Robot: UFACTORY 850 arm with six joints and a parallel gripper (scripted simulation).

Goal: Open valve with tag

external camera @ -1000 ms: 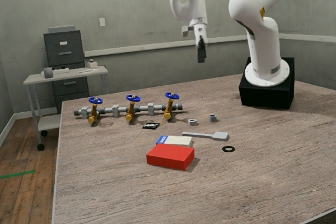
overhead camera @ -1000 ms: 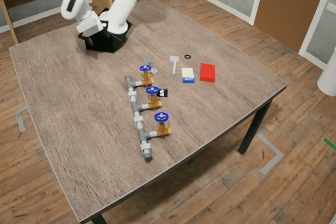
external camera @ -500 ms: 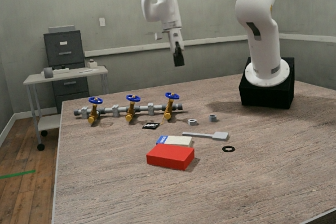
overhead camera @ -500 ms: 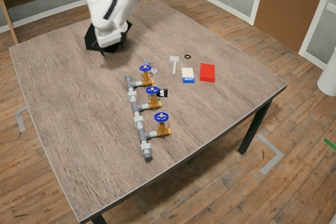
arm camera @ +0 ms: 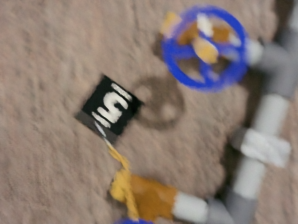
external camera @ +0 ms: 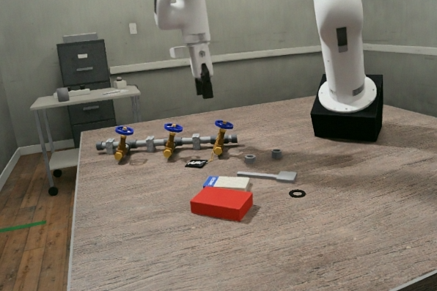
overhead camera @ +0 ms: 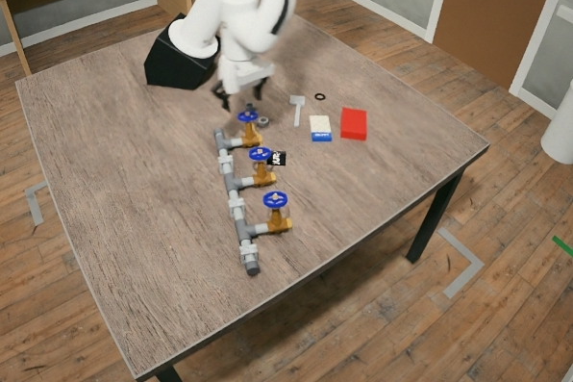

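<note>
Right now the grey hex nut is 9 cm behind my hand, 13 cm to the left of it and 19 cm below it. From my hand the other things lie so: grey cap (18 cm behind, 13 cm to the left, 19 cm below); white-and-blue box (3 cm ahead, 26 cm to the left, 19 cm below); black tag (5 cm ahead, 8 cm to the left, 20 cm below).
</note>
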